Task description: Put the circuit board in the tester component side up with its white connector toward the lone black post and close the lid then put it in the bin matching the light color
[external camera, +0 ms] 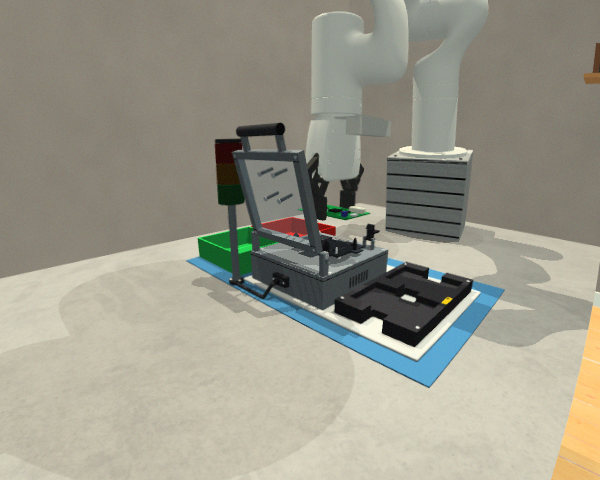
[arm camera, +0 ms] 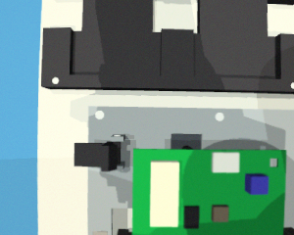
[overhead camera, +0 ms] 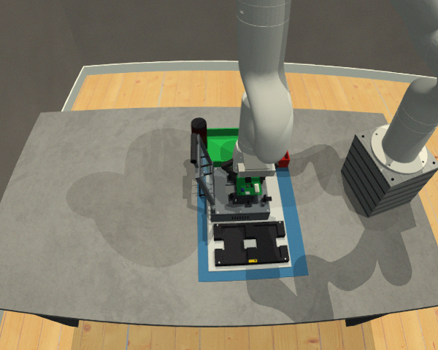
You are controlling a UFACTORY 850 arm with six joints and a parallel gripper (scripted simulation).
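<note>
Now: hand 60 mm above the tester bed and 10 mm short of it. The rest, counted from my hand: tester lid: 130 mm ahead, 50 mm above, 10 mm to the right; green circuit board: right at my hand; black latch block: 60 mm behind, 50 mm to the left, 50 mm below.
</note>
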